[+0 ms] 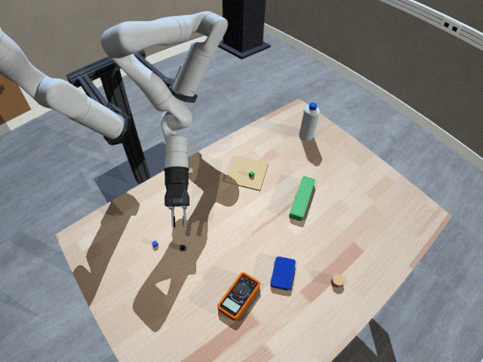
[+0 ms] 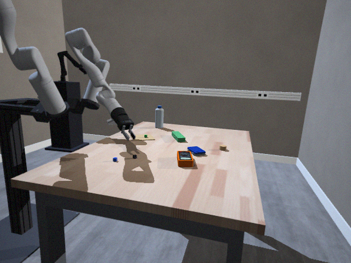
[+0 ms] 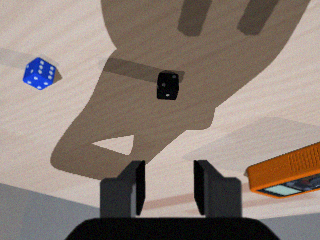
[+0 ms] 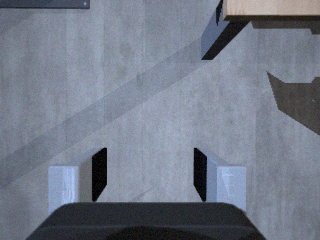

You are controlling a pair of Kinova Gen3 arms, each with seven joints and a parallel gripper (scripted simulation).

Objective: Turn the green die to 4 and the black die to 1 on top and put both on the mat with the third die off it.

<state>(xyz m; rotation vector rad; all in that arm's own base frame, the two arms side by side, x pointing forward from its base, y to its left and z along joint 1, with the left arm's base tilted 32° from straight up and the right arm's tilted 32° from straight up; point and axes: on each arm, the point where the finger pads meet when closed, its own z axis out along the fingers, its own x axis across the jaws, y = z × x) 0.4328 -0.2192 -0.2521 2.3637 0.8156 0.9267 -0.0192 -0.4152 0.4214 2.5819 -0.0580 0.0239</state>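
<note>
The black die is 90 mm below my left hand, 40 mm ahead of it and 30 mm to the right of it. The rest, counted from my left hand: blue die 90 mm to the right, 90 mm below, 40 mm behind; then green die 360 mm to the left, 90 mm below, 40 mm behind; then blue box 320 mm ahead, 150 mm to the left, 90 mm below.
</note>
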